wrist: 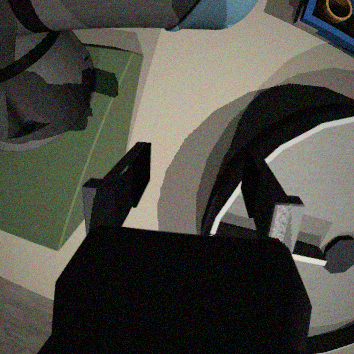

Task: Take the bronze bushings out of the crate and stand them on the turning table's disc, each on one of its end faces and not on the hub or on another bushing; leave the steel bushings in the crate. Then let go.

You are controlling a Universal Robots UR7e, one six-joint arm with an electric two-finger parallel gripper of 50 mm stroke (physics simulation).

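Frame: origin at the arm's base, x right, y back, z down, level; centimetres.
Where they show: gripper, between the fingertips: [196, 165]; arm's base, origin of its link: [31, 91].
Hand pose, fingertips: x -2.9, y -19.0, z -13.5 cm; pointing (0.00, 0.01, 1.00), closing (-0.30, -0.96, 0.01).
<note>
Each offset is from my fingertips to the centre of the thing. "spot": to the spot under its first point. Level surfaces: height alone.
My gripper [196, 165] is open, with nothing between its fingers. Its right finger overlaps the turning table's left side in the view; its left finger is over the strip between the green mat and the turning table. The turning table's pale grey disc {dx +10.0, dy -26.7, dz +18.9 cm} [310, 165] fills the right side, partly cut off by the frame, with a dark round hub {dx +10.0, dy -26.7, dz +18.4 cm} [342, 254] at the right edge. The blue crate {spot: dx -16.3, dy -10.1, dz +19.5 cm} [327, 31] shows in part at the top right corner. One bronze bushing {dx -20.7, dy -10.5, dz +21.7 cm} [341, 20] shows inside it as a ring, its open end facing up. No steel bushing can be made out.
A green mat [30, 185] with a pale line lies at the left. The grey robot arm [110, 14] with a blue joint cover crosses the top left, above part of the mat. The beige table top {dz +24.1 cm} [200, 70] shows between mat and turning table. Dark shadows cover the turning table's left side.
</note>
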